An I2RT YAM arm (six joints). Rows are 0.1 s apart.
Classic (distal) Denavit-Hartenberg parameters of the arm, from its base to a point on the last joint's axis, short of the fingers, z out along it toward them. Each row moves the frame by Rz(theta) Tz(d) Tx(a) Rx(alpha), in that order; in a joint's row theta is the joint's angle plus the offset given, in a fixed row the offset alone. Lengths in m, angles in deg.
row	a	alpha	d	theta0
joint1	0.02	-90	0.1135	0
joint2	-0.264	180	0	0
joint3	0.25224	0	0	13.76
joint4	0.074	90	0	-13.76
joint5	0	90	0	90
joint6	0	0	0.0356	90
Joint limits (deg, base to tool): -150..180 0..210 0..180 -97..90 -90..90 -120..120
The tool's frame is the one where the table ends.
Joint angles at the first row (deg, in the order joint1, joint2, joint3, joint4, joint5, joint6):
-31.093 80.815 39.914 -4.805 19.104 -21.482
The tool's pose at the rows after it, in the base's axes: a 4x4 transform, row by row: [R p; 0 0 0 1], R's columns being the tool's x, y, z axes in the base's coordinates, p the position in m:
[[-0.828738, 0.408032, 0.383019, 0.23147], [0.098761, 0.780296, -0.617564, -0.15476], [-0.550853, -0.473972, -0.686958, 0.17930], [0, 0, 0, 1]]
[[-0.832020, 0.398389, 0.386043, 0.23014], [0.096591, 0.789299, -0.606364, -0.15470], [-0.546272, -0.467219, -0.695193, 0.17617], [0, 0, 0, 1]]
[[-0.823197, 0.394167, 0.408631, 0.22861], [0.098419, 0.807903, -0.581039, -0.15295], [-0.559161, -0.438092, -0.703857, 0.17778], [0, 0, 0, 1]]
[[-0.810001, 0.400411, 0.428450, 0.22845], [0.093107, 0.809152, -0.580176, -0.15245], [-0.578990, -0.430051, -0.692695, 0.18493], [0, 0, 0, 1]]
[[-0.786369, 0.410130, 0.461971, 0.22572], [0.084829, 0.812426, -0.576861, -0.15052], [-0.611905, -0.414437, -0.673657, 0.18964], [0, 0, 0, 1]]
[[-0.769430, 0.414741, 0.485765, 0.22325], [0.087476, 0.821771, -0.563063, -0.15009], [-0.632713, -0.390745, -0.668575, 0.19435], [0, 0, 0, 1]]
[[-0.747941, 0.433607, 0.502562, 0.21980], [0.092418, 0.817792, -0.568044, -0.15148], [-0.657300, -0.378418, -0.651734, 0.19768], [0, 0, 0, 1]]
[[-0.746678, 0.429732, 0.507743, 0.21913], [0.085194, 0.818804, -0.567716, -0.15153], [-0.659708, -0.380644, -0.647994, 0.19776], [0, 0, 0, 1]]
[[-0.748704, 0.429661, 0.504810, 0.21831], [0.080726, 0.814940, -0.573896, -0.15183], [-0.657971, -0.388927, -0.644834, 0.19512], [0, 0, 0, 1]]
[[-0.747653, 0.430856, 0.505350, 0.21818], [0.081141, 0.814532, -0.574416, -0.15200], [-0.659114, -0.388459, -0.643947, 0.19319], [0, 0, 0, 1]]
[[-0.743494, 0.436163, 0.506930, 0.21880], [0.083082, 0.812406, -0.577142, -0.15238], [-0.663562, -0.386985, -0.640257, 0.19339], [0, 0, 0, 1]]
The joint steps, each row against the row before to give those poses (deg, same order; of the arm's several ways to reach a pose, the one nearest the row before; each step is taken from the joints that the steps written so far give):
-0.270 0.658 0.160 -0.447 0.042 -0.068
-0.234 0.157 -0.503 0.233 -0.833 -0.322
-0.114 -0.817 -0.161 -0.723 -2.082 0.559
-0.013 -1.198 0.495 -0.523 -0.674 0.218
-0.121 -1.746 -0.782 0.979 -1.299 0.379
-0.424 -1.291 -0.023 -0.461 -1.740 0.532
-0.758 -1.160 -0.519 0.863 -0.844 0.481
-0.124 -0.205 -0.240 0.377 -0.274 -0.404
-0.109 0.142 -0.627 0.958 0.314 -0.406
-0.050 0.205 -0.360 0.640 -0.030 0.024
0.017 0.123 0.040 0.352 0.096 0.249

